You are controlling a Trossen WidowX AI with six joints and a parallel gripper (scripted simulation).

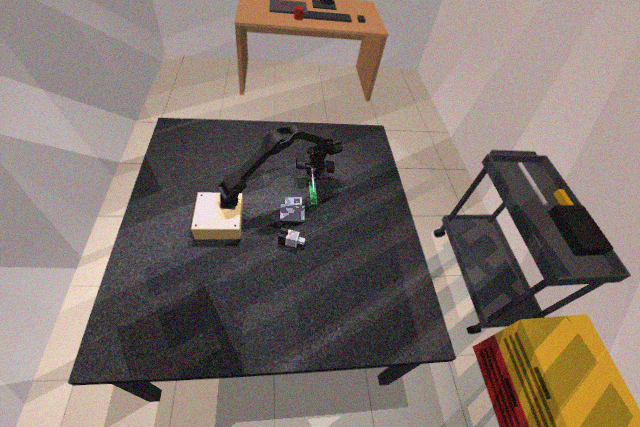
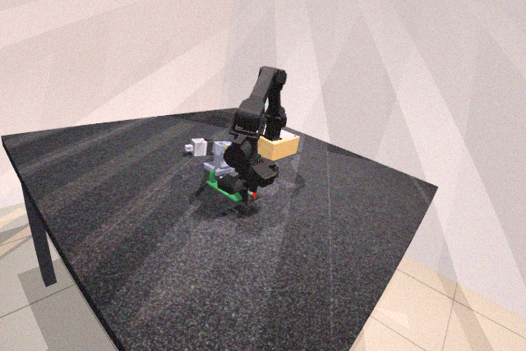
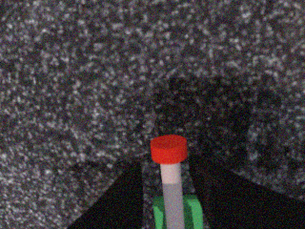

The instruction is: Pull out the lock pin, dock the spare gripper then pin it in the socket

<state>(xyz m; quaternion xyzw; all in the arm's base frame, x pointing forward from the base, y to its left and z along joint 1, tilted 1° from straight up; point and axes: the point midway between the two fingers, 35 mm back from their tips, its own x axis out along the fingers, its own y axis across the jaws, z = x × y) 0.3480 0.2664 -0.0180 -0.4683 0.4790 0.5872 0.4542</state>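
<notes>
Right now my gripper tip is 2 cm short of the green cradle and 10 cm to the left of it. The rest, counted from my gripper tip: grey mount 6 cm behind, 23 cm to the right, 3 cm above; then spare gripper 6 cm behind, 38 cm to the right, 1 cm above.
</notes>
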